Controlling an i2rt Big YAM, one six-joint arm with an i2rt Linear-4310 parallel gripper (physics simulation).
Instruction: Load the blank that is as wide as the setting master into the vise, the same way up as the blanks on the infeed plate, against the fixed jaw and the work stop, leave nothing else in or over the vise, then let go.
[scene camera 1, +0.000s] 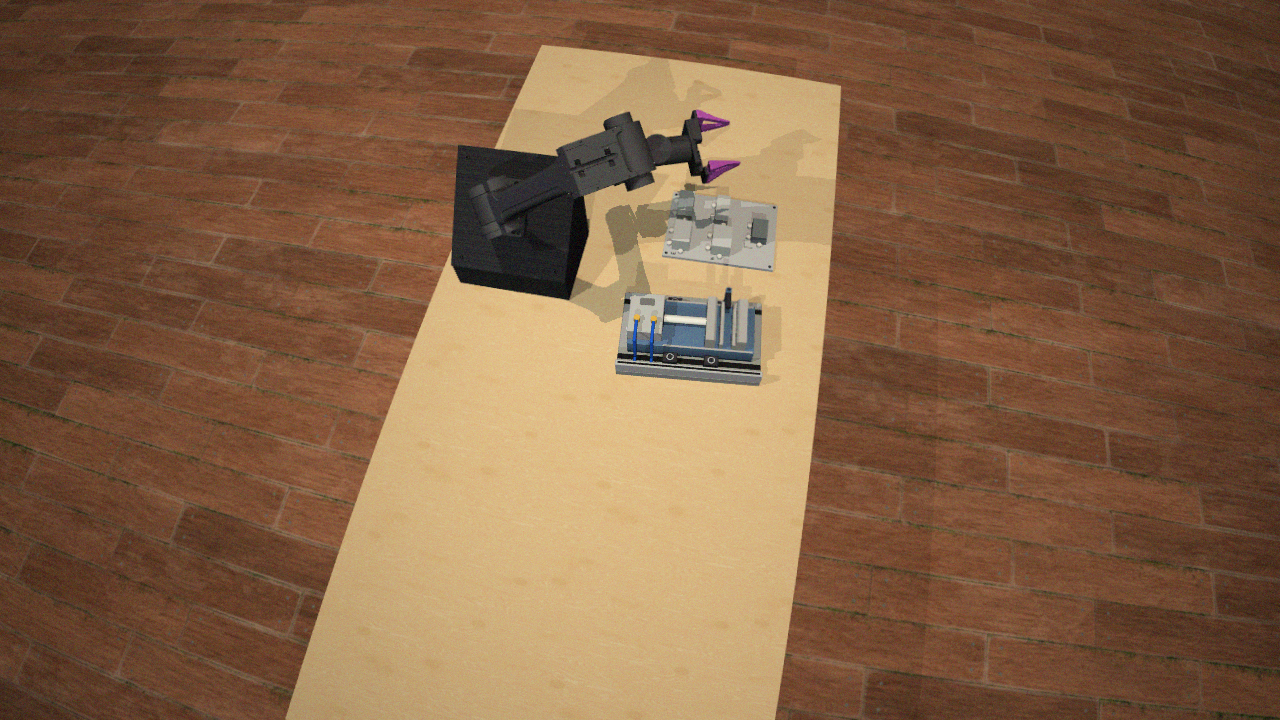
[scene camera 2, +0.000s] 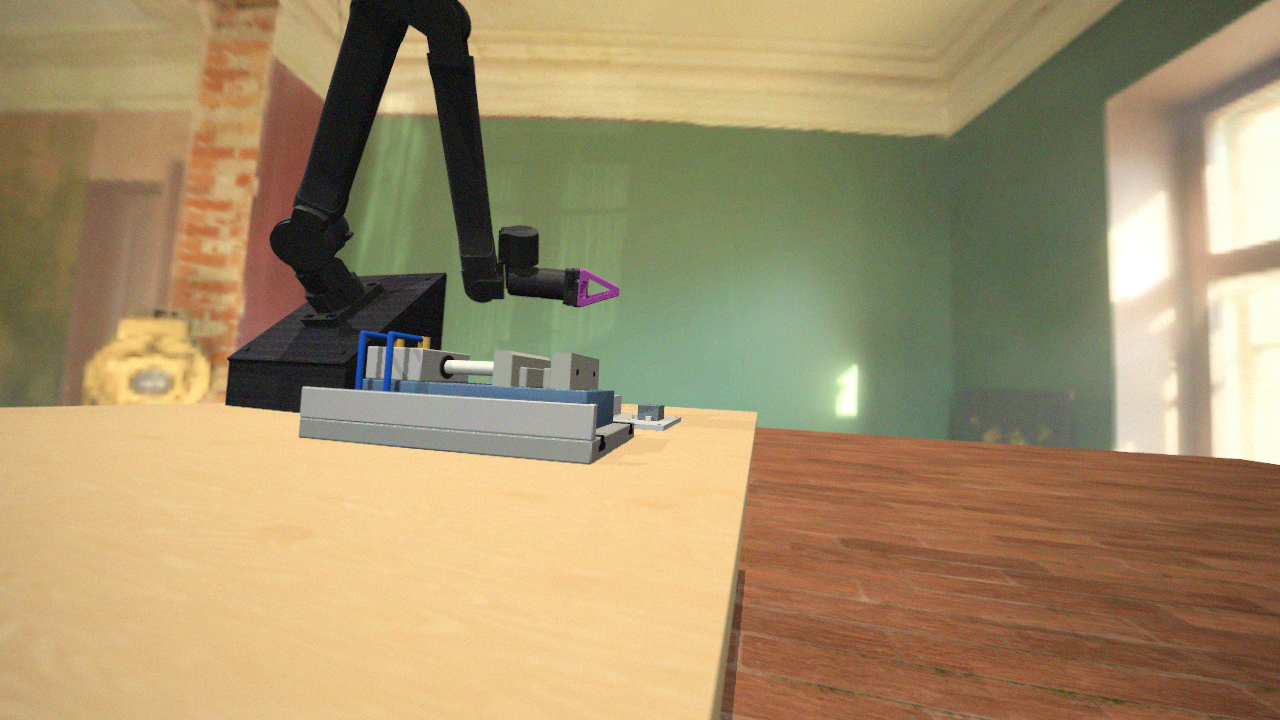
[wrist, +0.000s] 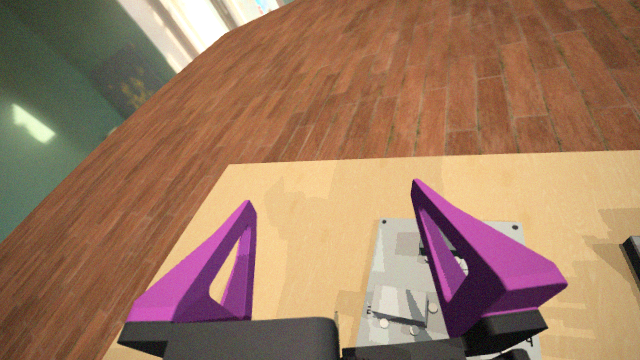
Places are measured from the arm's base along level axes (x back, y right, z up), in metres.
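Pixels of known places: gripper, fingertip midpoint: (scene camera 1: 734, 142) (scene camera 2: 618, 290) (wrist: 330, 196); arm's base at its link origin: (scene camera 2: 346, 307).
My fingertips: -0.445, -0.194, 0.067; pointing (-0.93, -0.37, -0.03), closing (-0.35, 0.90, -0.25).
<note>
For each thing: its middle in the pictures, then the offset to it from my fingertips, as dx, dy, dz. "*": a spot on its surface instead.
- infeed plate at the middle of its body: (wrist: 440, 313) (scene camera 2: 603, 418) (scene camera 1: 721, 230) +0.000, +0.048, -0.243
- darker block at the middle of its body: (wrist: 442, 240) (scene camera 2: 651, 412) (scene camera 1: 759, 231) -0.088, +0.046, -0.226
- vise at the middle of its body: (scene camera 2: 489, 393) (scene camera 1: 691, 329) +0.029, +0.346, -0.197
- dark upright stop at the middle of its body: (scene camera 1: 728, 300) -0.036, +0.289, -0.157
- grey base at a spot on its surface: (scene camera 2: 447, 425) (scene camera 1: 695, 376) * +0.006, +0.440, -0.223
My gripper (scene camera 1: 733, 143) (scene camera 2: 617, 291) (wrist: 330, 196) is open and empty, its purple fingers in the air beyond and above the infeed plate (scene camera 1: 747, 259) (scene camera 2: 669, 421) (wrist: 395, 227). Several light grey blanks stand on the plate, including one blank (scene camera 1: 681, 234) and another blank (scene camera 1: 720, 241). A darker block (scene camera 1: 759, 231) (scene camera 2: 650, 411) stands apart at the plate's right; I cannot tell whether it is the setting master. A blank (wrist: 400, 302) shows between the fingers in the wrist view. The vise (scene camera 1: 689, 338) (scene camera 2: 501, 388) has its outer jaw (scene camera 1: 741, 322) (scene camera 2: 575, 370) at the right and a dark upright stop (scene camera 1: 727, 298).
The vise stands on a grey base (scene camera 1: 689, 371) (scene camera 2: 447, 425), nearer scene camera 1 than the plate. Two blue upright hoses or rods (scene camera 1: 634, 340) (scene camera 2: 388, 362) rise at the vise's left end. The arm's black pedestal (scene camera 1: 514, 232) (scene camera 2: 304, 362) stands left of both.
</note>
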